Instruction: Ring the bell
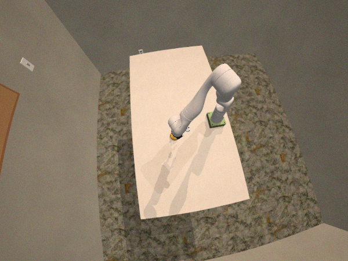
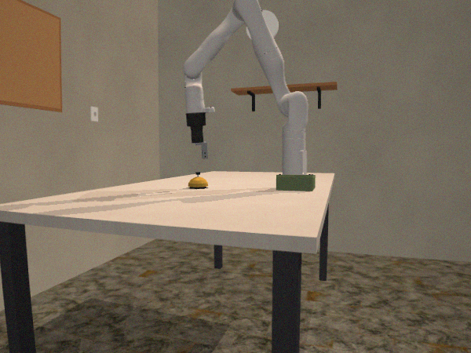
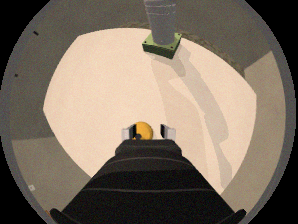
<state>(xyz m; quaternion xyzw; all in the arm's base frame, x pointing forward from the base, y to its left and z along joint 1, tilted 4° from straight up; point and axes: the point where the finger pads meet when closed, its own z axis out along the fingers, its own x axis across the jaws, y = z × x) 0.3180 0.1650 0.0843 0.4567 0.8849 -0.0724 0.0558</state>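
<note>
Right now the dark bell button is 4 cm ahead of my hand, 1 cm to the right of it and 9 cm below it. From my hand the other things lie so: bell (4 cm ahead, 1 cm to the right, 10 cm below).
</note>
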